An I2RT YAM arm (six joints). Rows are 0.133 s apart.
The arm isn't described. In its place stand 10 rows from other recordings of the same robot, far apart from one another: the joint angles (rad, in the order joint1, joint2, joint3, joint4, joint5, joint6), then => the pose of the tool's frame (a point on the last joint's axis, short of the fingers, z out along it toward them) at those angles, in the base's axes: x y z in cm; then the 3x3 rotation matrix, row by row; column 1 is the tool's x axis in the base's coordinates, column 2 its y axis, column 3 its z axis.
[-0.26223, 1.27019, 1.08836, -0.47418, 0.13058, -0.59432] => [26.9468 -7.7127 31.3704], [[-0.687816 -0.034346 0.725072], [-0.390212 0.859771 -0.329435], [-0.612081 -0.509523 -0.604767]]
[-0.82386, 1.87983, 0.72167, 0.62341, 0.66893, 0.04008] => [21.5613 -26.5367 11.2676], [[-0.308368 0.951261 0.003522], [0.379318 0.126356 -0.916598], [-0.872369 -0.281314 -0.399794]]
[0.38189, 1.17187, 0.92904, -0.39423, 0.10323, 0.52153] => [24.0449 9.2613 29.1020], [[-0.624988 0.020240 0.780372], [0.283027 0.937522 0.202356], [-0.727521 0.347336 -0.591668]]
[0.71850, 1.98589, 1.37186, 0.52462, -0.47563, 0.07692] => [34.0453 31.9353 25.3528], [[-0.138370 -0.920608 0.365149], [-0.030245 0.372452 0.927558], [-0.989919 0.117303 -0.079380]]
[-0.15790, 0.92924, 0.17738, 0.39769, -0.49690, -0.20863] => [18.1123 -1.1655 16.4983], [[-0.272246 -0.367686 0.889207], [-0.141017 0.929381 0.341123], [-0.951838 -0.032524 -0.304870]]
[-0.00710, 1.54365, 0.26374, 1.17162, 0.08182, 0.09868] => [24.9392 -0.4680 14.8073], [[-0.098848 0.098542 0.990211], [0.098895 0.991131 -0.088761], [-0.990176 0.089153 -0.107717]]
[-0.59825, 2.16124, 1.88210, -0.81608, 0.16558, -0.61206] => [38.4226 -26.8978 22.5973], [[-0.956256 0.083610 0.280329], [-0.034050 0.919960 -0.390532], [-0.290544 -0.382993 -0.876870]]
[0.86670, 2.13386, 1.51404, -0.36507, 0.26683, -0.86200] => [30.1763 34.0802 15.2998], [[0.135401 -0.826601 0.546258], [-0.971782 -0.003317 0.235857], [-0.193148 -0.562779 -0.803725]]
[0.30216, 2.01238, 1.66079, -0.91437, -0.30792, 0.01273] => [39.3842 13.4064 22.1182], [[-0.915322 -0.358807 0.182872], [-0.272604 0.886265 0.374461], [-0.296433 0.292901 -0.909031]]
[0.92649, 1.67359, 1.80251, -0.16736, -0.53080, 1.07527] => [21.8019 32.0210 46.3084], [[-0.884836 -0.452022 0.112880], [0.085292 0.081028 0.993056], [-0.458029 0.888319 -0.033143]]
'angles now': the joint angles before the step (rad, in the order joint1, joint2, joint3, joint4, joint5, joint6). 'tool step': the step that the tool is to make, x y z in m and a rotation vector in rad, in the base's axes. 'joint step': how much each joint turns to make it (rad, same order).
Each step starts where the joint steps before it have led.
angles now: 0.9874, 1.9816, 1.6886, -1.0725, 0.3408, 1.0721
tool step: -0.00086, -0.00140, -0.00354, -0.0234, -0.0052, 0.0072
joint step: 0.0012, 0.0000, -0.0138, 0.0004, 0.0157, -0.0099
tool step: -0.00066, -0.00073, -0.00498, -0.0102, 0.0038, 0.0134
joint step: 0.0004, 0.0000, -0.0194, 0.0137, -0.0001, -0.0141
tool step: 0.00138, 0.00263, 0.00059, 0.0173, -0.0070, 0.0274
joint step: 0.0000, 0.0000, 0.0003, 0.0275, -0.0090, -0.0279
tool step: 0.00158, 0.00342, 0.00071, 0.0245, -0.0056, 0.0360
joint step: 0.0000, 0.0000, 0.0001, 0.0351, -0.0168, -0.0350
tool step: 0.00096, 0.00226, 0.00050, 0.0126, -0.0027, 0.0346
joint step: 0.0000, 0.0000, 0.0000, 0.0228, -0.0134, -0.0340
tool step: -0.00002, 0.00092, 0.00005, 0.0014, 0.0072, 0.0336
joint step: 0.0000, 0.0000, 0.0000, 0.0069, -0.0157, -0.0320
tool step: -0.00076, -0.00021, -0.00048, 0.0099, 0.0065, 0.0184
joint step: 0.0000, -0.0061, -0.0110, 0.0141, -0.0156, -0.0153
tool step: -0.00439, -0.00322, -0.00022, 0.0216, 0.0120, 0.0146
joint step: 0.0026, -0.0256, -0.0375, 0.0248, -0.0244, -0.0053
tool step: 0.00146, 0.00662, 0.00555, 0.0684, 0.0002, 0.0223
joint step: 0.0023, -0.0008, 0.0141, 0.0439, -0.0420, -0.0069
